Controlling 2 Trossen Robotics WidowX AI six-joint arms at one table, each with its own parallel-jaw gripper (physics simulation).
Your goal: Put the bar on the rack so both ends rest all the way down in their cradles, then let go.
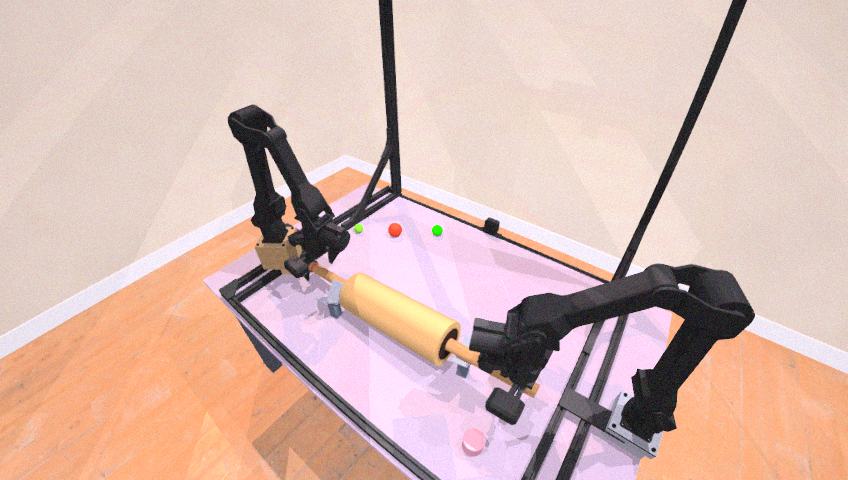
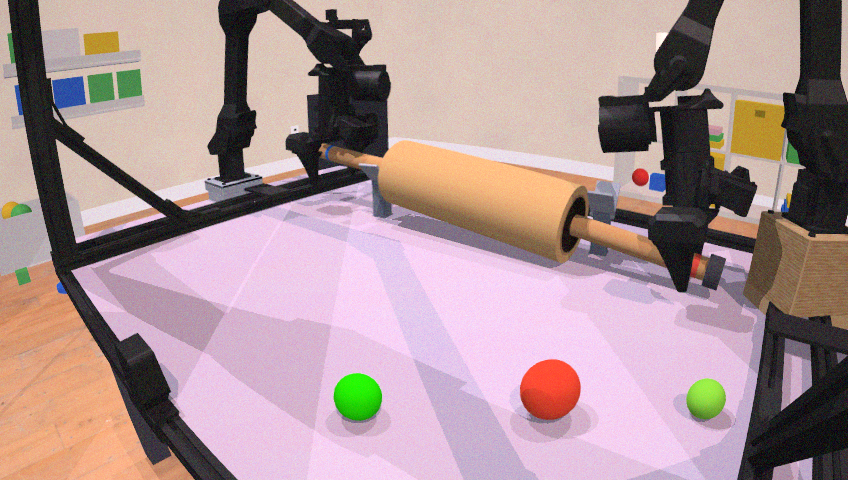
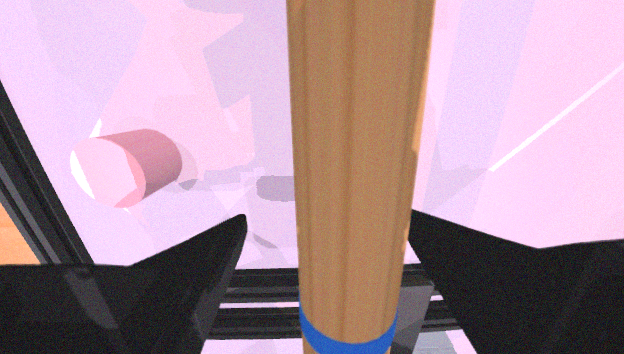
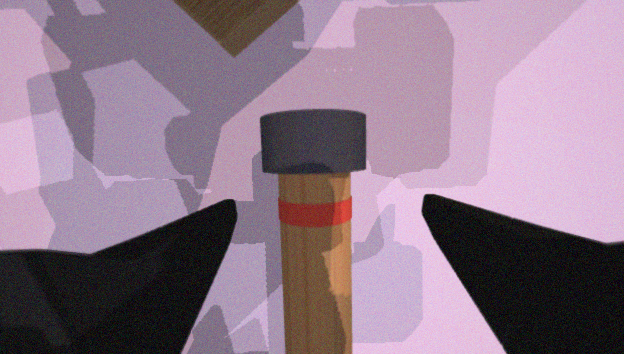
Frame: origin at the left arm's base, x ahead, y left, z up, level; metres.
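Seen in the pictures: left gripper, fingertip midpoint: [image 1: 516,396] [image 2: 333,180]; right gripper, fingertip midpoint: [image 1: 319,271] [image 2: 688,278] [image 4: 328,205]; left arm's base, link origin: [image 1: 638,421] [image 2: 232,178]; right arm's base, link origin: [image 1: 275,236] [image 2: 816,224].
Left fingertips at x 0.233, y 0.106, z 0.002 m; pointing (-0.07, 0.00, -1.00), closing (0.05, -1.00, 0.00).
Pixels of each thing's top centre, then the offset from my left fingertips to it.
- grey rack cradle, top centre: [image 2: 380,160] [image 1: 466,349] dx +0.132, dy +0.001, dz +0.054 m
- red ball, top centre: [image 2: 554,364] [image 1: 394,224] dx +0.611, dy -0.276, dz +0.004 m
- green ball, top centre: [image 2: 355,377] [image 1: 437,226] dx +0.500, dy -0.372, dz -0.006 m
- lime ball, top centre: [image 2: 711,382] [image 1: 358,224] dx +0.724, dy -0.207, dz -0.010 m
- pink cylinder, top centre: [image 3: 108,175] [image 1: 474,439] dx +0.022, dy +0.124, dz -0.007 m
The wooden bar [image 1: 399,318] [image 2: 482,202] [image 3: 355,150] [image 4: 315,270] has a thick roller at its middle, a blue band near one end, and a red band and dark cap at the other. At the blue side, a grey rack cradle [image 1: 462,369] [image 2: 382,201] stands under the bar; its seating is partly hidden. At the red side, the other cradle [image 1: 335,302] [image 2: 604,205] stands beside the bar, not under it. My left gripper [image 1: 523,389] [image 3: 324,218] is open, its fingers astride the bar near the blue band. My right gripper [image 1: 319,268] [image 4: 328,205] is open astride the red-banded end, touching nothing visible.
A red ball [image 1: 395,229] [image 2: 549,389], a green ball [image 1: 436,230] [image 2: 357,396] and a lime ball [image 1: 358,228] [image 2: 705,399] lie on the table. A pink cylinder [image 1: 474,441] [image 3: 155,160] stands near the left gripper. A wooden block [image 1: 276,256] [image 2: 818,273] carries the right arm.
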